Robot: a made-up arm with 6 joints.
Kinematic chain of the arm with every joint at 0, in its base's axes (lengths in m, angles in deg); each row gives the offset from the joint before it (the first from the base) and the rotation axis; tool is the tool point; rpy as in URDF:
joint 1: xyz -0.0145 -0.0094 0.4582 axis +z
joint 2: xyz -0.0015 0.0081 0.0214 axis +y
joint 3: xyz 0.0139 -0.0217 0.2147 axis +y
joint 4: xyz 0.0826 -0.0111 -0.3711 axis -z
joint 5: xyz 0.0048 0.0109 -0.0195 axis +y
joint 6: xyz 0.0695 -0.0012 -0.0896 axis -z
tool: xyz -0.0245 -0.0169 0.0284 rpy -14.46 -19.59 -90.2
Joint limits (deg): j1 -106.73..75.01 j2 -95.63..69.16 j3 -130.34..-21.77 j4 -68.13..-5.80 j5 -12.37..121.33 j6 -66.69..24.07
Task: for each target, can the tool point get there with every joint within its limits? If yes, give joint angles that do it. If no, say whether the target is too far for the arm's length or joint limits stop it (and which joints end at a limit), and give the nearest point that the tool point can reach.
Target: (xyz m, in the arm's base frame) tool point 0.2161 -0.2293 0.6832
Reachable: yes | joints -35.06 -49.76 -37.52 -35.37 57.37 -21.95
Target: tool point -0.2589 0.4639 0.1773
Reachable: no: joint limits stop it (at a limit: joint 1, joint 4, joint 5, joint 6) | nearest point 0.0363 0.3849 0.1773 | short by 0.306 m
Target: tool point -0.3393 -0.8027 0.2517
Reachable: no: too far | nearest point -0.2439 -0.6277 0.3392 | short by 0.218 m
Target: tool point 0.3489 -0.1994 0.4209
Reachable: yes | joints -21.64 -0.42 -43.97 -59.33 53.60 -31.57
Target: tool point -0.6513 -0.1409 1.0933
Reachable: no: too far | nearest point -0.5077 -0.1113 0.9546 | short by 0.202 m
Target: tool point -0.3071 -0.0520 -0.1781
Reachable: no: joint limits stop it (at a limit: joint 1, joint 2, joint 4, joint 6) | nearest point -0.1322 -0.1326 0.0672 | short by 0.312 m
